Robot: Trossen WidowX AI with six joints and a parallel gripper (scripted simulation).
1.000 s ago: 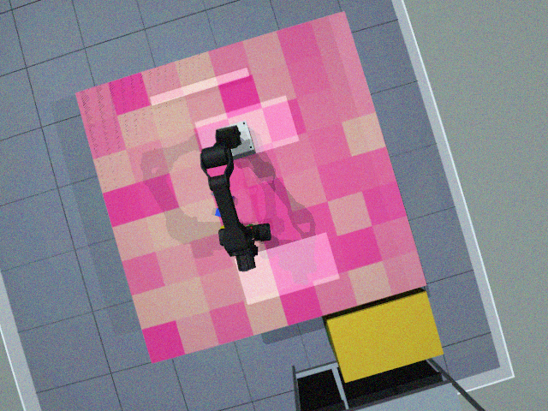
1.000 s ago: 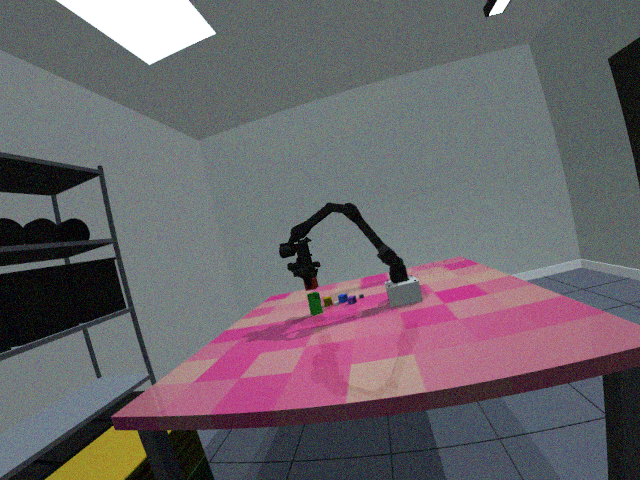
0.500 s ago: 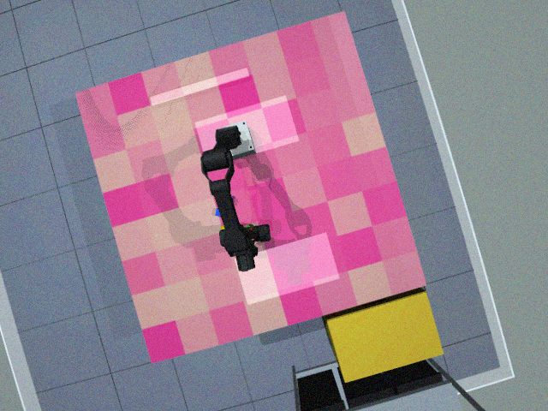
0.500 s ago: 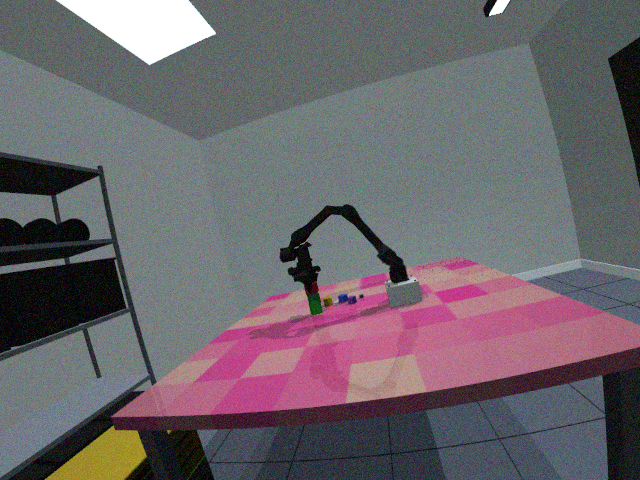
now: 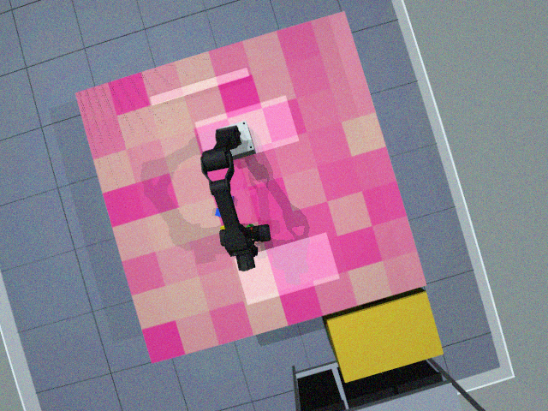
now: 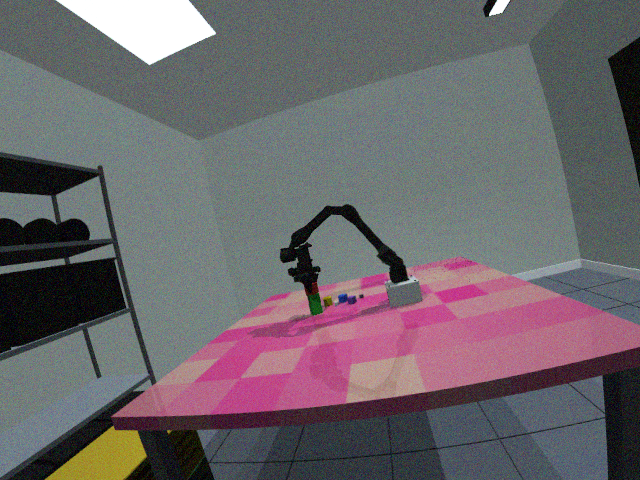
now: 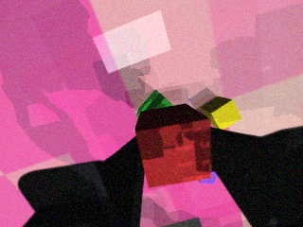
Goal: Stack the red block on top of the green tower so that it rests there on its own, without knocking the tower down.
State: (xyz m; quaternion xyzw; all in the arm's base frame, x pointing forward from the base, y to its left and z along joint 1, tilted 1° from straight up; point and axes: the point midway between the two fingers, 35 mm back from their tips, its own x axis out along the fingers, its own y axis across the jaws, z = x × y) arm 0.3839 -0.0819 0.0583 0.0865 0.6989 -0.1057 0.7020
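My gripper tip is now 1 cm below the red block. Also, from my gripper tip: green block 3 cm below; blue block 13 cm behind, 9 cm to the right, 8 cm below; yellow block 5 cm behind, 9 cm to the right, 8 cm below.
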